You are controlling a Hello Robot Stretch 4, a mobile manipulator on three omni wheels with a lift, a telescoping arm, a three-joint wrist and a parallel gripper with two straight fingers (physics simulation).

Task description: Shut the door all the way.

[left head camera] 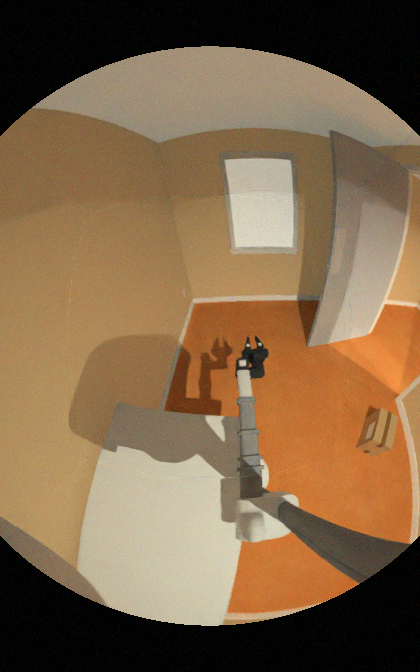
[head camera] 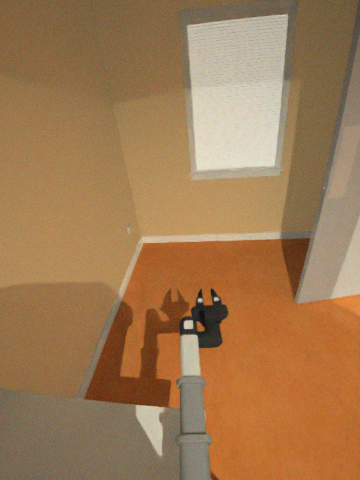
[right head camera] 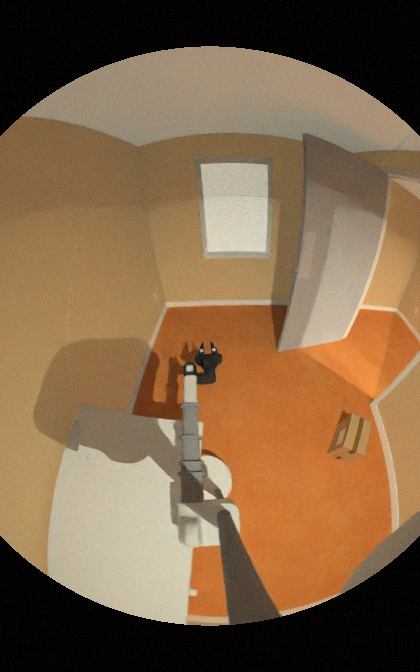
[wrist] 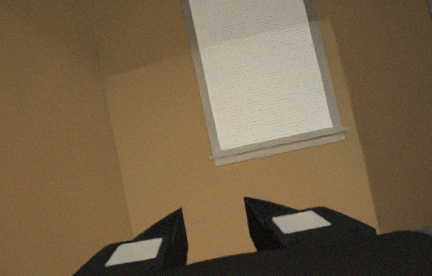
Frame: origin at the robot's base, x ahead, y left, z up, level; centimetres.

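Seen in the pictures: gripper, fingertip midpoint: (head camera: pixel 205 289) (wrist: pixel 216 221).
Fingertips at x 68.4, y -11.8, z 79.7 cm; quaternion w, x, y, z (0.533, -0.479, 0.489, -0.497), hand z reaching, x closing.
Note:
A point is followed by its place in that frame.
The door (head camera: pixel 340 215) @[x 125.2, y -103.6, z 77.2 cm] (left head camera: pixel 365 240) (right head camera: pixel 340 240) is a tall pale panel standing open into the room, right of the window. Its free edge faces the window side, and its far edge meets the doorway frame at the right. In the wrist view the door panel does not clearly show. My gripper (head camera: pixel 208 295) @[x 68.4, y -11.8, z 79.7 cm] (left head camera: pixel 253 342) (right head camera: pixel 207 347) (wrist: pixel 216 221) @[x 68.4, y -11.8, z 79.7 cm] is open and empty, with its two black fingers apart. It is left of the door, well apart from it, and points toward the window wall.
A white table (left head camera: pixel 155 515) (right head camera: pixel 115 515) stands at the left under and beside the arm. A cardboard box (left head camera: pixel 378 432) (right head camera: pixel 350 437) lies on the orange floor at the right. A window (head camera: pixel 237 95) @[x 226.5, y -57.5, z 145.1 cm] (wrist: pixel 265 75) @[x 226.3, y -58.8, z 125.2 cm] is in the far wall. A wall runs along the left.

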